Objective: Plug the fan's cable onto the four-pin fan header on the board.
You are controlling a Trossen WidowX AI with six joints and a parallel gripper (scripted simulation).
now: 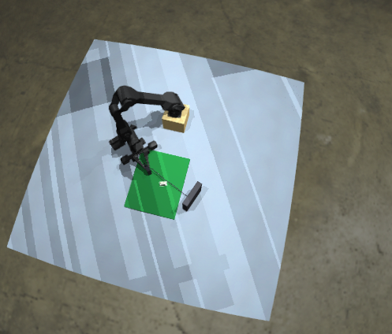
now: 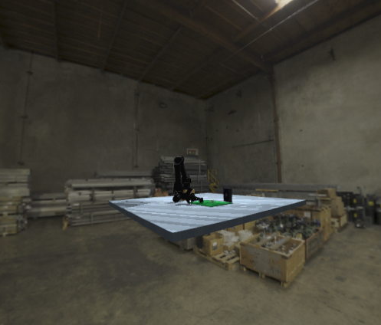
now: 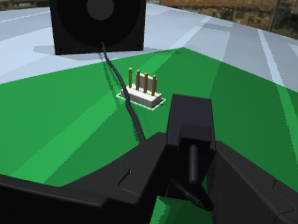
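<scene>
Right now the black plug is 1 cm below my gripper tip and 1 cm ahead of it. Also, from my gripper tip: green board (5 cm to the left, 5 cm below, 5 cm ahead); fan (21 cm to the left, 11 cm ahead, 2 cm above).
</scene>
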